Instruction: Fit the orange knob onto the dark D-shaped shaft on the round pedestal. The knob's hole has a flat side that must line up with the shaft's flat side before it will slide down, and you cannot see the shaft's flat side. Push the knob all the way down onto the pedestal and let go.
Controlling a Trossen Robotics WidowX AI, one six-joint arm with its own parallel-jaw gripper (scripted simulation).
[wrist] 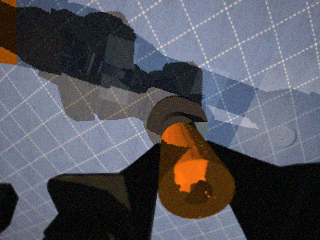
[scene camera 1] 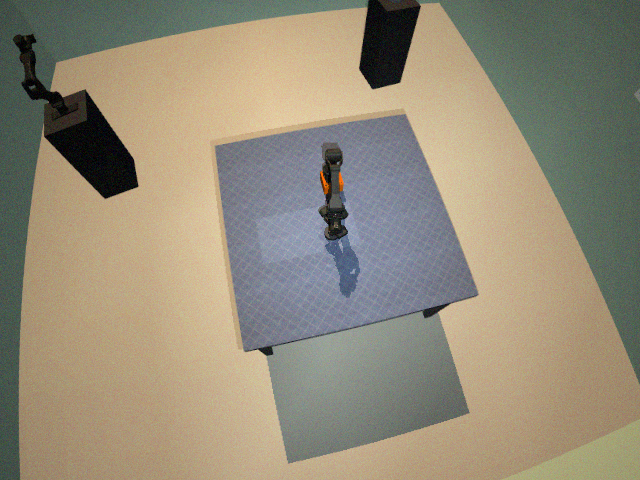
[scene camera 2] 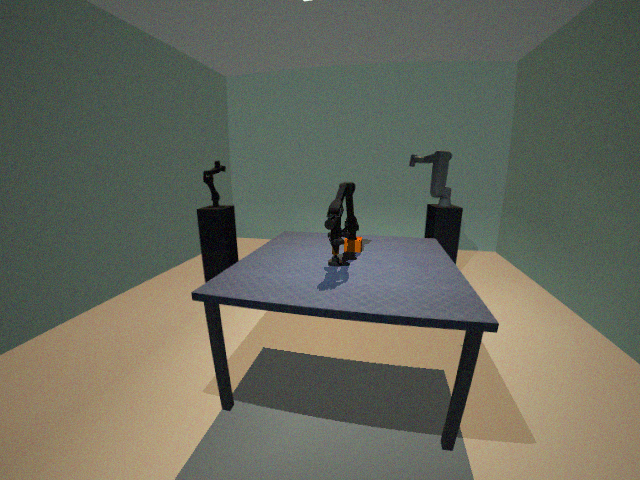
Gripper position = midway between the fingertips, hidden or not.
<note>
My gripper [wrist: 182, 146] carries an orange knob [wrist: 193, 183].
</note>
